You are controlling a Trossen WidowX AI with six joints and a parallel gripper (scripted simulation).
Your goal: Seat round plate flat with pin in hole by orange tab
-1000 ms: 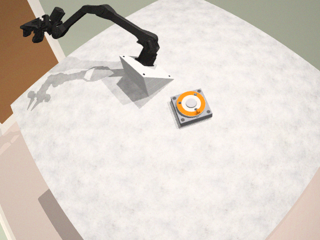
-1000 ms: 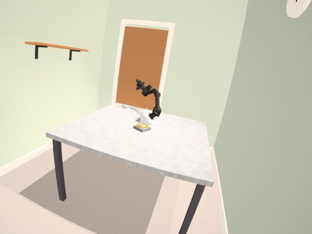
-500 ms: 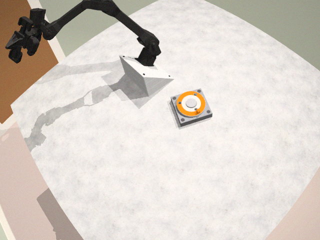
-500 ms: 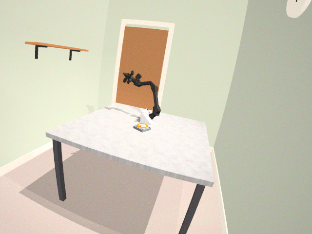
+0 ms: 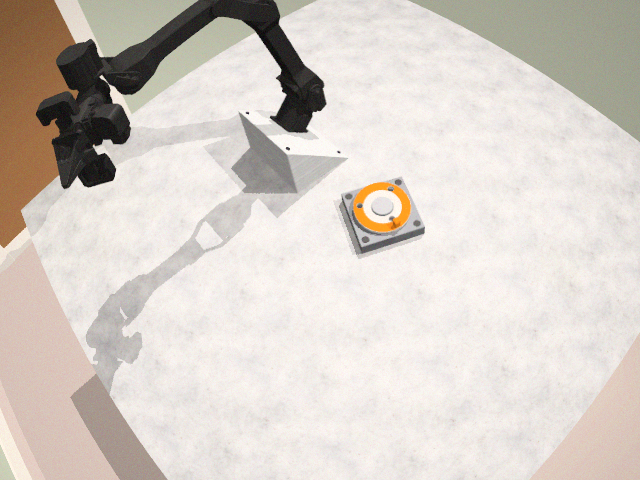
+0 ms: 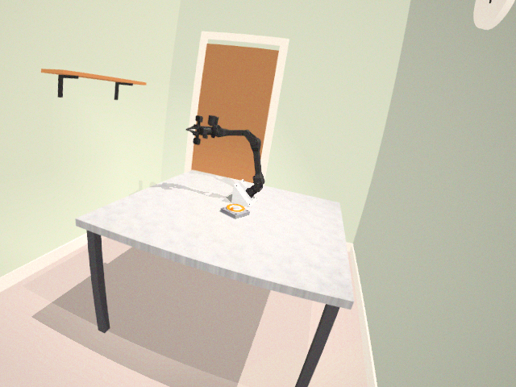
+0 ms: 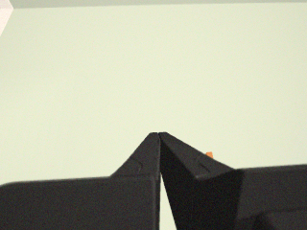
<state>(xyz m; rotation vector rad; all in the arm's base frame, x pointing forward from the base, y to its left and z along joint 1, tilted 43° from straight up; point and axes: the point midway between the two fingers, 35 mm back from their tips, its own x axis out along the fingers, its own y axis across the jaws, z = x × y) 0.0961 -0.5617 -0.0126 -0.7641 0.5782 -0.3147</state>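
The round plate lies 43 cm to the left of my gripper tip, 38 cm below it and 16 cm ahead of it.
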